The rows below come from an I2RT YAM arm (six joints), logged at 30 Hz.
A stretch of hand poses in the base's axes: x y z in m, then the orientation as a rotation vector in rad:
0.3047, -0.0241, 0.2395, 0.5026, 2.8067, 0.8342
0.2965, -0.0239, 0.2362, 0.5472, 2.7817, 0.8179
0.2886, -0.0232, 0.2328, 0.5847, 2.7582, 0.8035
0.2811, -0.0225, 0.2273, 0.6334, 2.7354, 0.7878
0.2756, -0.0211, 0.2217, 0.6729, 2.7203, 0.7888
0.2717, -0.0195, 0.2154, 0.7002, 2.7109, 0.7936
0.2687, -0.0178, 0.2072, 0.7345, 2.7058, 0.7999
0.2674, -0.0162, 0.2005, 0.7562, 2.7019, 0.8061
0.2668, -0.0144, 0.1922, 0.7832, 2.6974, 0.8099
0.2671, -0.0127, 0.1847, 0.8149, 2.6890, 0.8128
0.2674, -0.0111, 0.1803, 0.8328, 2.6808, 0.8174
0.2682, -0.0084, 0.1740, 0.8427, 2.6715, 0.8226
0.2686, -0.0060, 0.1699, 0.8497, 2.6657, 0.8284
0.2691, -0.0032, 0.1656, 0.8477, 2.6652, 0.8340
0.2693, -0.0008, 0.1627, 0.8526, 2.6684, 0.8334
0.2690, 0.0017, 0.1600, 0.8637, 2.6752, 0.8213
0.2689, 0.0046, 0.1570, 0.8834, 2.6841, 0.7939
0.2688, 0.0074, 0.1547, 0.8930, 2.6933, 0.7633
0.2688, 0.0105, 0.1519, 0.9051, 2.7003, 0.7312
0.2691, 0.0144, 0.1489, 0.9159, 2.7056, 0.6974
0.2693, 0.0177, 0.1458, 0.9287, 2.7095, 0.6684
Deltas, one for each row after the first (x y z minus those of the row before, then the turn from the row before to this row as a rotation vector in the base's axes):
-0.0082, 0.0002, -0.0033, -0.0063, -0.0092, -0.0375
-0.0079, 0.0007, -0.0034, -0.0056, -0.0093, -0.0326
-0.0075, 0.0007, -0.0055, -0.0052, -0.0040, -0.0392
-0.0055, 0.0014, -0.0056, 0.0054, 0.0016, -0.0285
-0.0039, 0.0016, -0.0063, 0.0067, 0.0026, -0.0187
-0.0030, 0.0017, -0.0082, 0.0088, 0.0096, -0.0206
-0.0013, 0.0016, -0.0067, 0.0071, 0.0058, -0.0129
-0.0006, 0.0018, -0.0083, 0.0062, 0.0075, -0.0164
0.0003, 0.0017, -0.0075, 0.0062, 0.0063, -0.0206
0.0003, 0.0016, -0.0044, 0.0054, 0.0009, -0.0126
0.0008, 0.0027, -0.0063, 0.0046, -0.0034, -0.0086
0.0004, 0.0024, -0.0041, 0.0048, -0.0016, -0.0055
0.0005, 0.0028, -0.0043, 0.0036, -0.0011, 0.0017
0.0002, 0.0024, -0.0029, 0.0005, 0.0048, -0.0013
-0.0003, 0.0025, -0.0027, -0.0063, 0.0101, -0.0048
-0.0001, 0.0029, -0.0030, -0.0154, 0.0153, -0.0107
-0.0001, 0.0028, -0.0023, -0.0190, 0.0113, -0.0054
0.0000, 0.0031, -0.0028, -0.0196, 0.0108, -0.0078
0.0003, 0.0039, -0.0030, -0.0211, 0.0092, -0.0079
0.0002, 0.0033, -0.0031, -0.0175, 0.0091, -0.0089

